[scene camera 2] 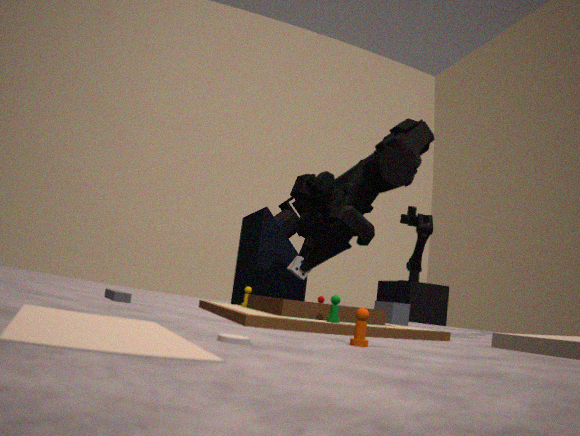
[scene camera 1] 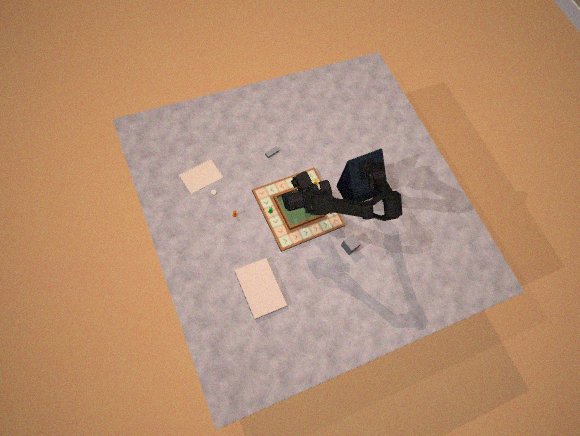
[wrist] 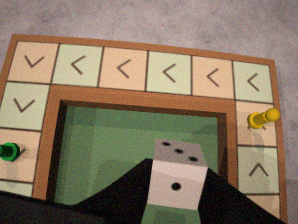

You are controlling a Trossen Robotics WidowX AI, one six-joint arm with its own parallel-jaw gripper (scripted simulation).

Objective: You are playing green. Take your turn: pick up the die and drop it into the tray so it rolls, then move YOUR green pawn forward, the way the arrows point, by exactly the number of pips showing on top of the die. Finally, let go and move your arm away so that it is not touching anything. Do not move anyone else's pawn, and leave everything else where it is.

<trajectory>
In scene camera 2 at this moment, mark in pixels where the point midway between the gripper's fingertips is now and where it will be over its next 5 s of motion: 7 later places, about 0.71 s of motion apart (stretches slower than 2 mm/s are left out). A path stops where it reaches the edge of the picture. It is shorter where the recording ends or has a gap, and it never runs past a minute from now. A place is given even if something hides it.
The gripper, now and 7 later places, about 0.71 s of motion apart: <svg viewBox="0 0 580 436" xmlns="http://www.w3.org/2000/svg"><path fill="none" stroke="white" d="M299 269L313 250L317 238L315 254L339 272L336 297L333 315L347 224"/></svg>
</trajectory>
